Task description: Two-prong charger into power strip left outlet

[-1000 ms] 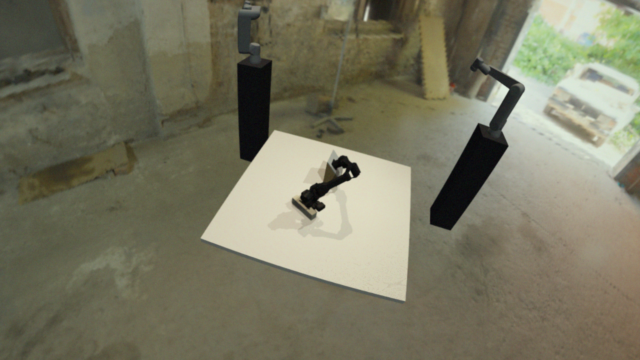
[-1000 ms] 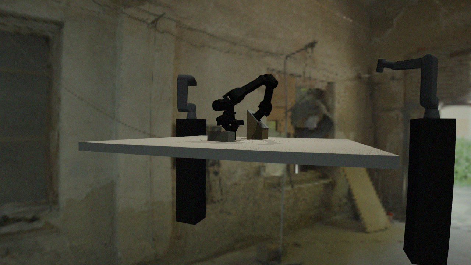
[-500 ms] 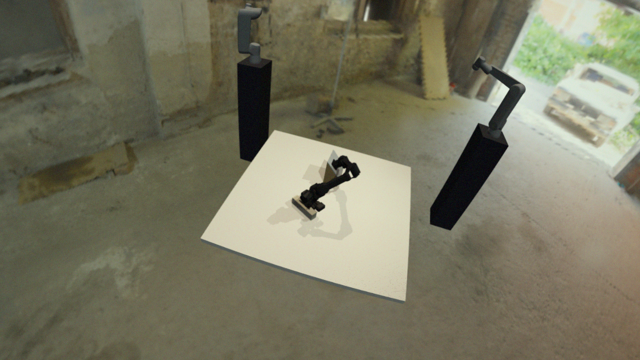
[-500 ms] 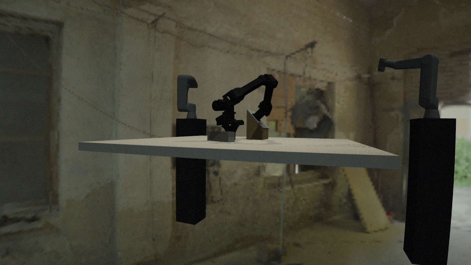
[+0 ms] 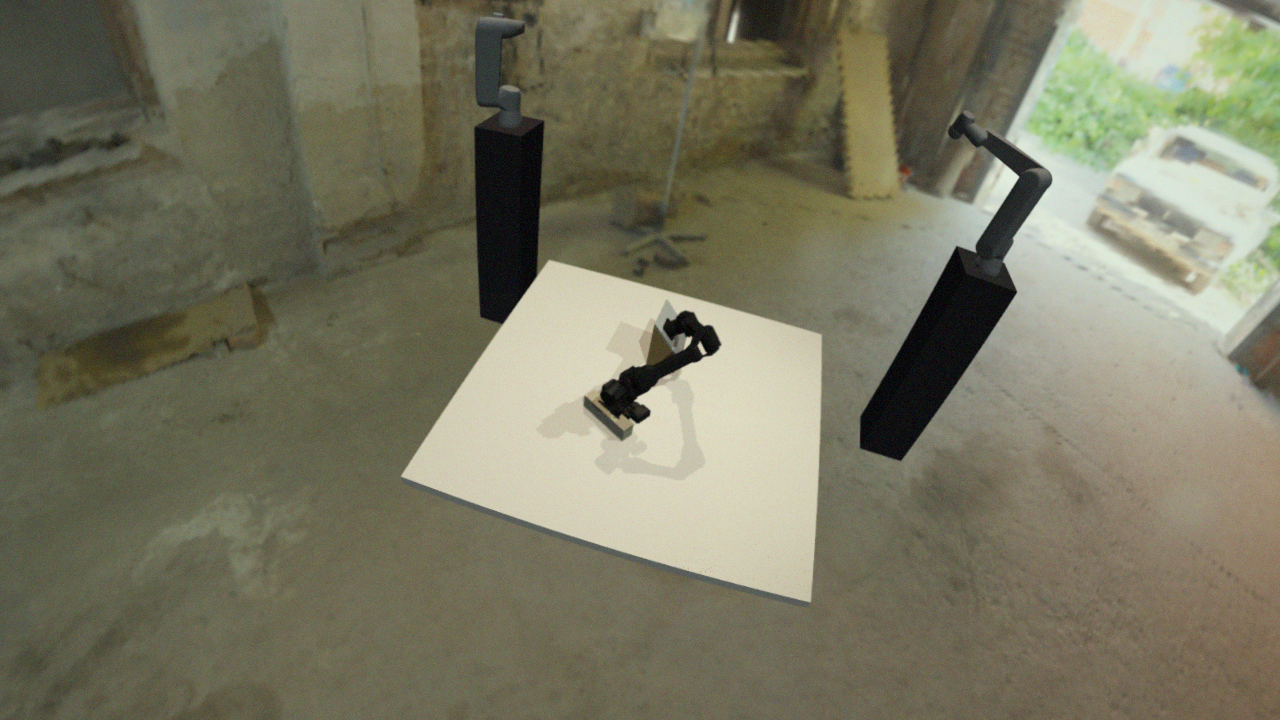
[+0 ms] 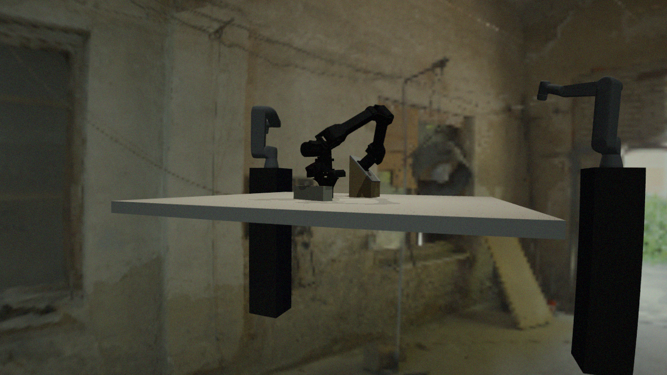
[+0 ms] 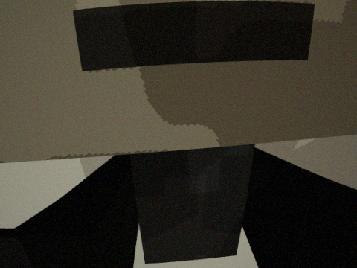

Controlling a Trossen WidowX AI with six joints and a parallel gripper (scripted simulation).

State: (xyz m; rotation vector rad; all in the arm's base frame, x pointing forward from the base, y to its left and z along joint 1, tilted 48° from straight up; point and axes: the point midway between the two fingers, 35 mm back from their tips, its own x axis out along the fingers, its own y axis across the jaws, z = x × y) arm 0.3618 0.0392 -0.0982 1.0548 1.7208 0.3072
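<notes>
Right now the charger is 2 cm ahead of my gripper tip, 1 cm to the right of it and 1 cm above it.
</notes>
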